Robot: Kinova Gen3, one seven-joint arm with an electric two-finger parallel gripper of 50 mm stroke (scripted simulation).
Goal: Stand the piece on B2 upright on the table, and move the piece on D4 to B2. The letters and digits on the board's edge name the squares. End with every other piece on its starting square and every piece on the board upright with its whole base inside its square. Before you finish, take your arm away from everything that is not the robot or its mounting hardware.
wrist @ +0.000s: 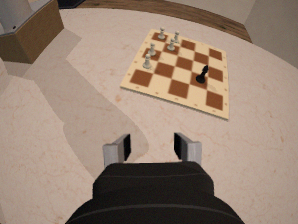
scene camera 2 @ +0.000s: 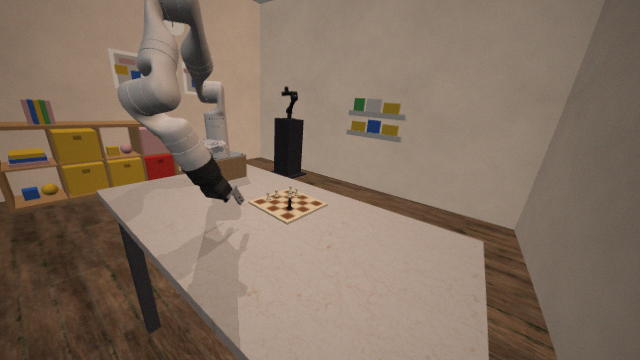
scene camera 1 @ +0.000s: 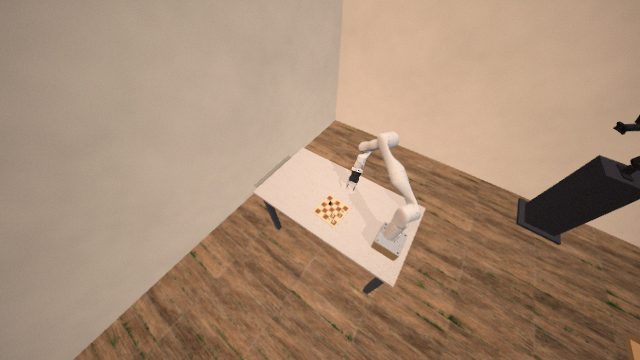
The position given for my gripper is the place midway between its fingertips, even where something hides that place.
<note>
I see my gripper (scene camera 2: 234, 201) and a chessboard (scene camera 2: 302, 205).
The chessboard shows as well in the wrist view (wrist: 172, 77). My gripper shows as well in the wrist view (wrist: 152, 142).
</note>
